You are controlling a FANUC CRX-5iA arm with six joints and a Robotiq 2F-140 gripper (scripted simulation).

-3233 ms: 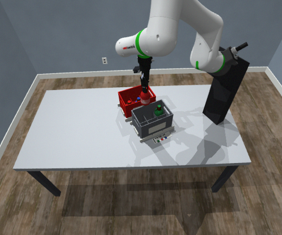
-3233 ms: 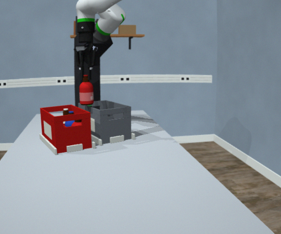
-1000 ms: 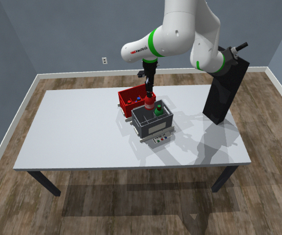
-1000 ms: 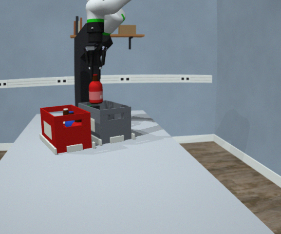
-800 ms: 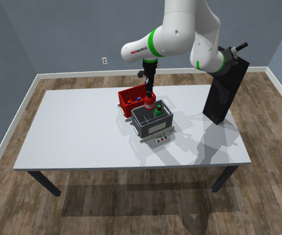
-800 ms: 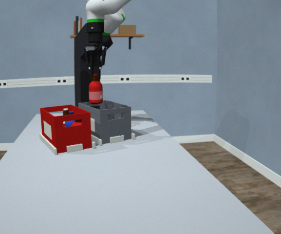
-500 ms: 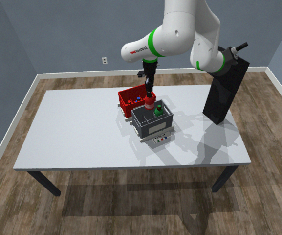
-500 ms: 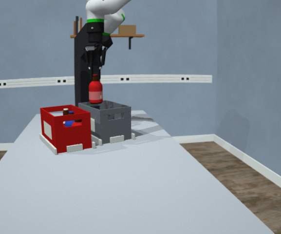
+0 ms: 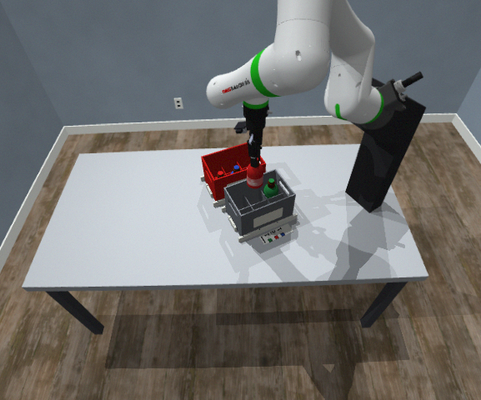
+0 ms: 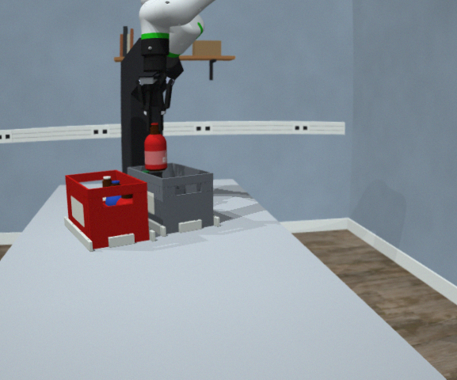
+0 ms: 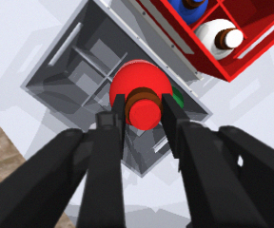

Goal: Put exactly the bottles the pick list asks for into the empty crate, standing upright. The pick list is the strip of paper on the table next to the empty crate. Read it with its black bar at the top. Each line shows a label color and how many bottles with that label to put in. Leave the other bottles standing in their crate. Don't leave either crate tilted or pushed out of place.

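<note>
Right now the red bottle is 8 cm below my hand. From my hand the other things lie so: grey crate 3 cm behind, 3 cm to the left, 26 cm below; blue-label bottle 12 cm ahead, 10 cm to the right, 26 cm below; green-label bottle 6 cm behind, 6 cm to the right, 26 cm below.
</note>
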